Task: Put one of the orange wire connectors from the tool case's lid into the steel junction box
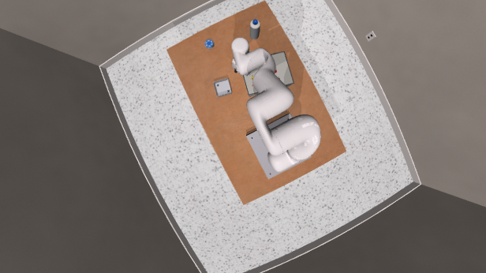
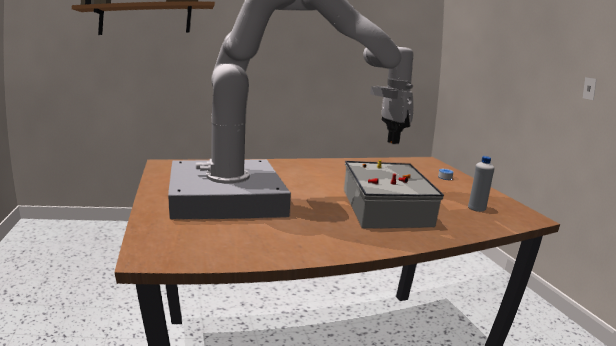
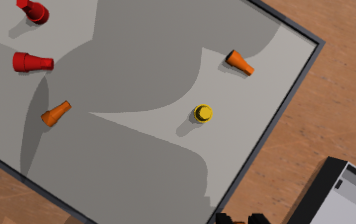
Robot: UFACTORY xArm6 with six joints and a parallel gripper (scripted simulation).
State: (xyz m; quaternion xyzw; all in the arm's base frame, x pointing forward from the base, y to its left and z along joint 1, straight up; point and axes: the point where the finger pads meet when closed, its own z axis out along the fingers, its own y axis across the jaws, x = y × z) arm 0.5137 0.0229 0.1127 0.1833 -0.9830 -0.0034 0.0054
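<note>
The steel junction box is 1 cm behind my hand, 16 cm to the left of it and 18 cm below it. Also, from my hand: grey tool case 6 cm behind, 14 cm to the right, 12 cm below.
</note>
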